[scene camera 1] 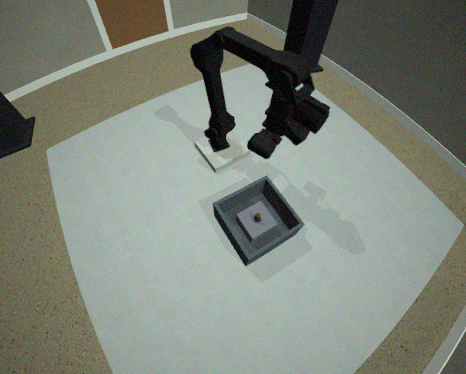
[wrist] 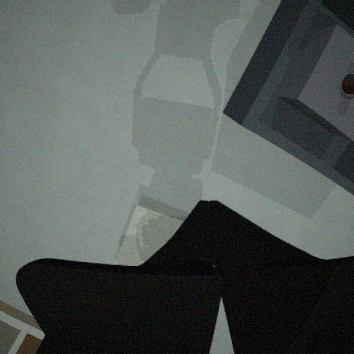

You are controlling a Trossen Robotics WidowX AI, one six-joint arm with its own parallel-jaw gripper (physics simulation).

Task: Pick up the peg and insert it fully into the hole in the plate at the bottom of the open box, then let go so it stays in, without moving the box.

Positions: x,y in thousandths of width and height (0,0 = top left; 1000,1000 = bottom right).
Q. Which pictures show my gripper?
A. Scene camera 1 and the wrist view: all of them.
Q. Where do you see a light grey plate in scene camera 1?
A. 544,616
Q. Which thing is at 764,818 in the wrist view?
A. My gripper.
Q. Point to a dark grey box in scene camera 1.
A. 619,595
